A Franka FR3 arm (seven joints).
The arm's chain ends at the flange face. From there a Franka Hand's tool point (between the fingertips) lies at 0.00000 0.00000 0.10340 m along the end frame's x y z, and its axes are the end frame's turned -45 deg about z.
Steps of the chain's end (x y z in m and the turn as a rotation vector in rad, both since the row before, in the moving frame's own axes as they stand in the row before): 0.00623, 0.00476, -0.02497, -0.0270, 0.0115, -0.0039; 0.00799, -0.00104, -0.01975, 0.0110, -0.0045, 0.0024; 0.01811, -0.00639, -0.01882, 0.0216, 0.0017, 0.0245; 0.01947, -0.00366, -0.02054, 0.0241, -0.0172, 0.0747; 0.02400, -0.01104, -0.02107, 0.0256, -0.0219, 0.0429
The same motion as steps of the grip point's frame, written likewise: -0.00009, 0.01059, -0.02501, -0.0272, -0.0110, -0.0039; 0.00686, 0.00378, -0.01976, 0.0110, 0.0046, 0.0024; 0.01905, 0.00685, -0.01884, 0.0141, 0.0165, 0.0245; 0.01697, 0.00818, -0.02059, 0.0292, 0.0049, 0.0747; 0.02512, 0.00570, -0.02113, 0.0336, 0.0026, 0.0429
